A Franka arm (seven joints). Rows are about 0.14 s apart.
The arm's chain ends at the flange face. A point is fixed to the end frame.
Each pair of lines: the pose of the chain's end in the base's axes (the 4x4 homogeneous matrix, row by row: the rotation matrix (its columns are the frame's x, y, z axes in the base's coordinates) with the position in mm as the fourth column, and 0 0 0 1 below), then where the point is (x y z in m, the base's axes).
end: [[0.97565 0.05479 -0.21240 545.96], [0.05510 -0.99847 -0.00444 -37.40], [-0.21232 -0.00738 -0.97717 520.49], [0 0 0 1]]
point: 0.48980 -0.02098 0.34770
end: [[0.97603 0.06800 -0.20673 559.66], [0.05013 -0.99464 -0.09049 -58.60], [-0.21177 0.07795 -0.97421 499.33], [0 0 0 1]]
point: 0.50428 -0.05771 0.32551
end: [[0.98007 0.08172 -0.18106 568.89], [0.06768 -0.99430 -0.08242 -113.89], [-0.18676 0.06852 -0.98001 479.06], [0 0 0 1]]
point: 0.51783 -0.11185 0.30394
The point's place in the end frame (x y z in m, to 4 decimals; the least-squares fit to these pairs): -0.0172 -0.0182 0.1807
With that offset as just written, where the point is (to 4 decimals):
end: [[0.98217 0.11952 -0.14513 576.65], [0.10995 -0.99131 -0.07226 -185.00], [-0.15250 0.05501 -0.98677 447.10], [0 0 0 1]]
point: 0.5314 -0.1819 0.2704
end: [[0.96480 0.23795 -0.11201 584.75], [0.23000 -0.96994 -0.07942 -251.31], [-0.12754 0.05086 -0.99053 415.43], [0 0 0 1]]
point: 0.5436 -0.2520 0.2377
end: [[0.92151 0.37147 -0.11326 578.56], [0.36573 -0.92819 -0.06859 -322.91], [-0.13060 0.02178 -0.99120 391.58], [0 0 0 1]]
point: 0.5355 -0.3247 0.2143
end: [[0.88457 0.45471 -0.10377 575.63], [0.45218 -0.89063 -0.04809 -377.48], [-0.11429 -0.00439 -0.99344 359.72], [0 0 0 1]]
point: 0.5334 -0.3777 0.1823
